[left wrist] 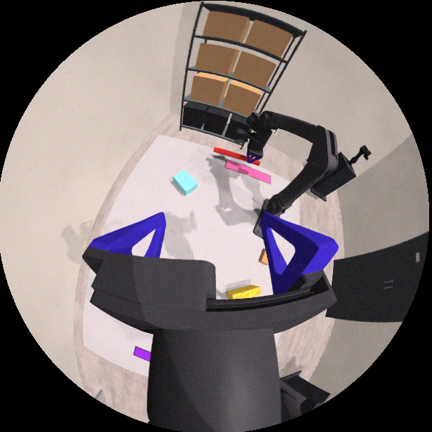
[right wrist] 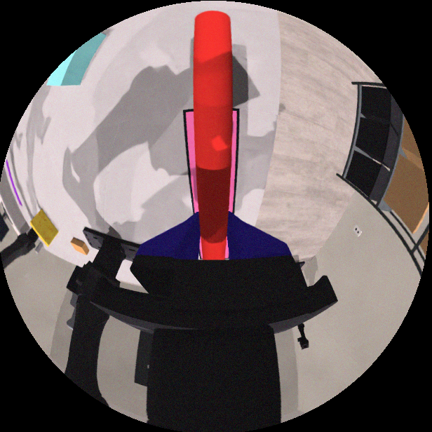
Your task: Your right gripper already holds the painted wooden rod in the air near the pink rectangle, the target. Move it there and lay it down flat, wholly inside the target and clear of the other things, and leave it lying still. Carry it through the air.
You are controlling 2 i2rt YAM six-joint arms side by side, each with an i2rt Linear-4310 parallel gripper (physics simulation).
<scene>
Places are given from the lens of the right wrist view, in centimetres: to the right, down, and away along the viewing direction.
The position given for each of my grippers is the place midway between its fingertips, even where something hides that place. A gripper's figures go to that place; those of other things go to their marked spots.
my right gripper [right wrist: 213, 216]: 0, 0, 13
red painted rod [right wrist: 212, 59]: 0, -9, 4
</scene>
